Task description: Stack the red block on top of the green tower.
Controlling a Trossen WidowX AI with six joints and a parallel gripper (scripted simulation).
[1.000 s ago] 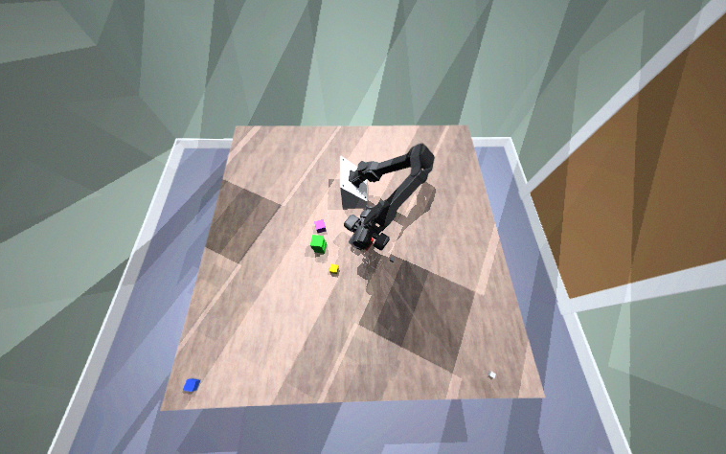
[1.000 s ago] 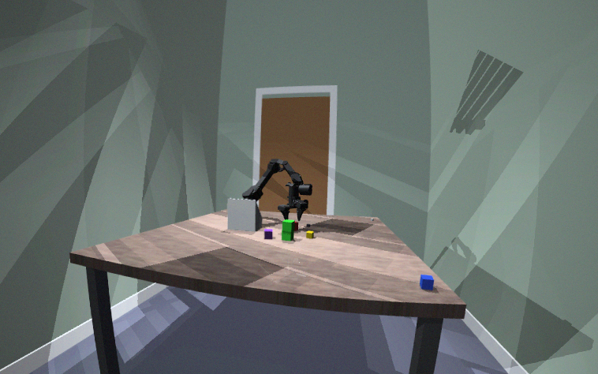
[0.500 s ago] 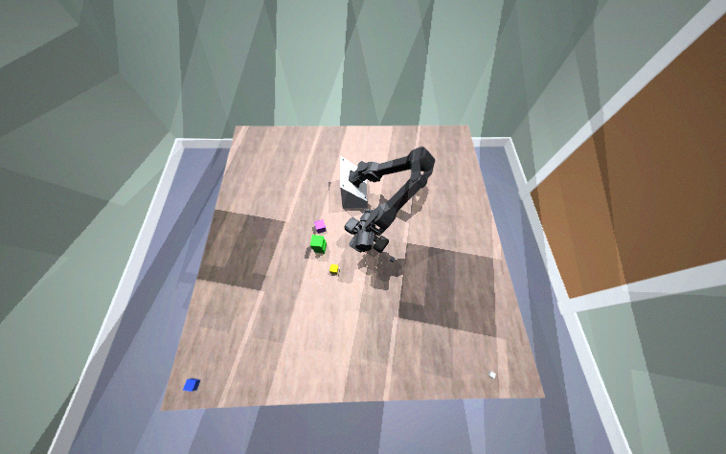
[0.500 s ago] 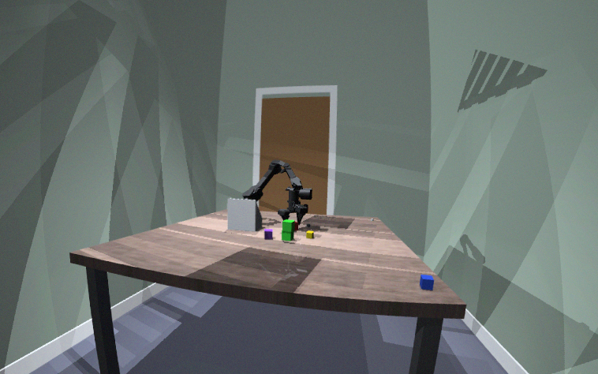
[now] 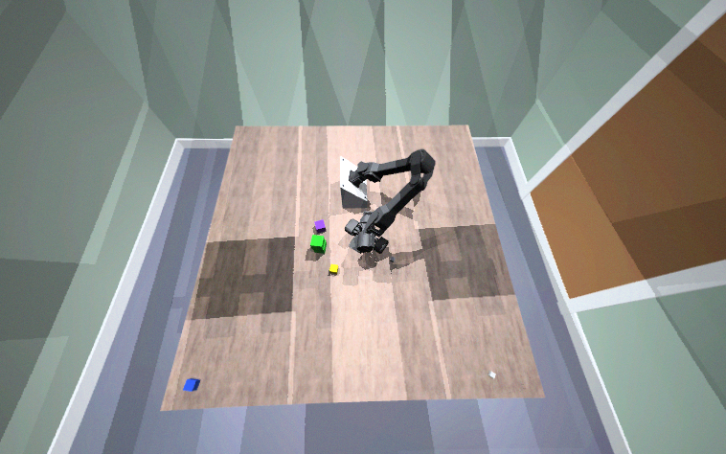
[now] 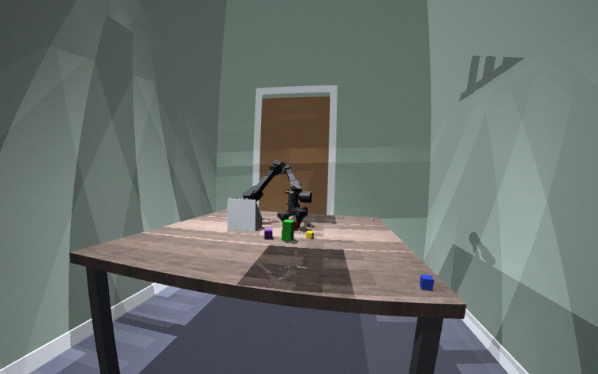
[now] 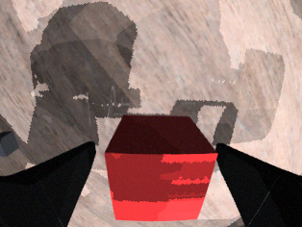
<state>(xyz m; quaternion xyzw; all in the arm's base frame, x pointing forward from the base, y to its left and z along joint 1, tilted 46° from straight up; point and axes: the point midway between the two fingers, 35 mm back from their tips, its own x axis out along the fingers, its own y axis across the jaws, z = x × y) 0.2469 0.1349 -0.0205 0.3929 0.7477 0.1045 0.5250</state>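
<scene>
Right now the purple block is 210 mm to the right of my gripper tip, 50 mm behind it and 10 mm above it. The rest, counted from my gripper tip: red block: 20 mm above; then small white piece: 500 mm to the left, 450 mm ahead; then yellow block: 130 mm ahead, 120 mm to the right, 10 mm above.
</scene>
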